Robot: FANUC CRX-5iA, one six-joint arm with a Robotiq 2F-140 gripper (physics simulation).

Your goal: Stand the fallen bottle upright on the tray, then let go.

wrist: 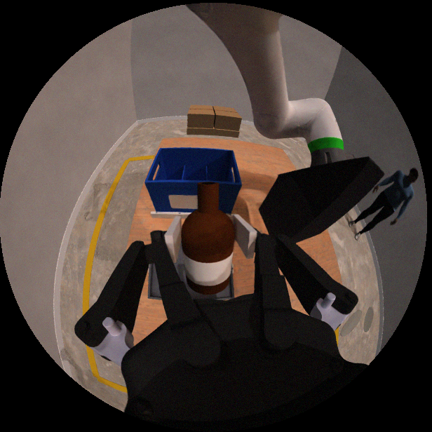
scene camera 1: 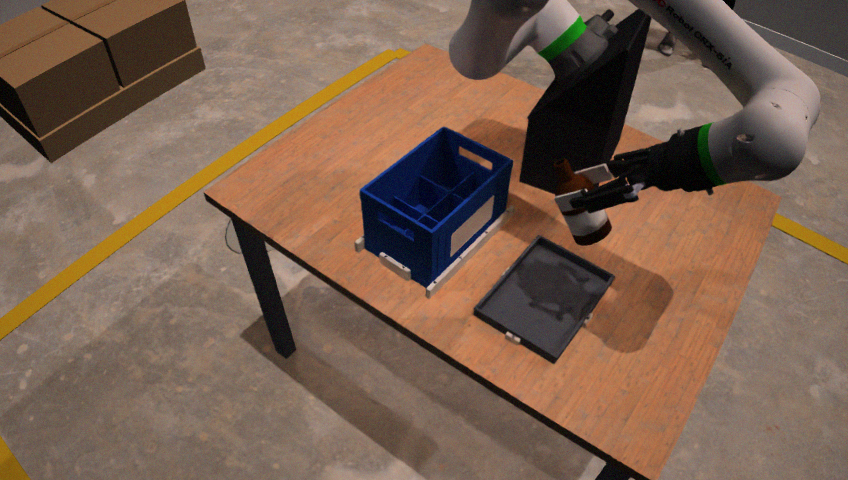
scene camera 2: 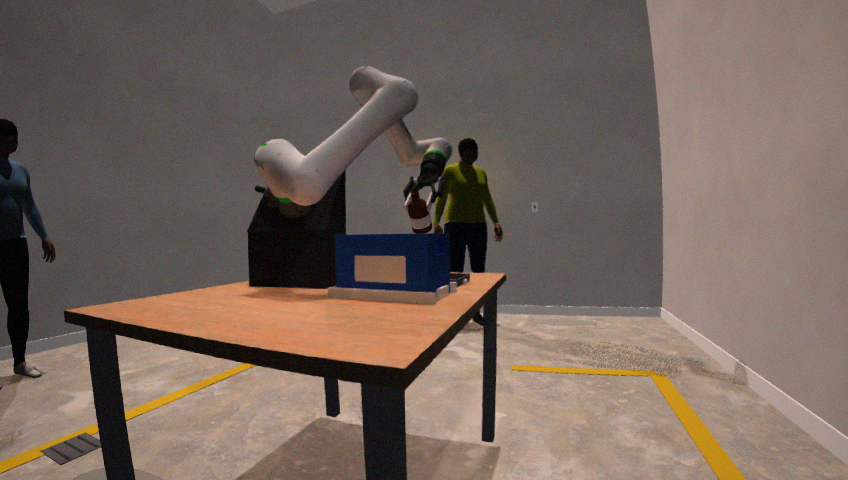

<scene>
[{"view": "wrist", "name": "my gripper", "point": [207, 225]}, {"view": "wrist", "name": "brown bottle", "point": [207, 234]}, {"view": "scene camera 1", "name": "my gripper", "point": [569, 191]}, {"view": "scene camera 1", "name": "brown bottle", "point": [586, 228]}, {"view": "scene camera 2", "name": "my gripper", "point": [416, 208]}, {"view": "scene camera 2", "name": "brown bottle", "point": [420, 218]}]
</scene>
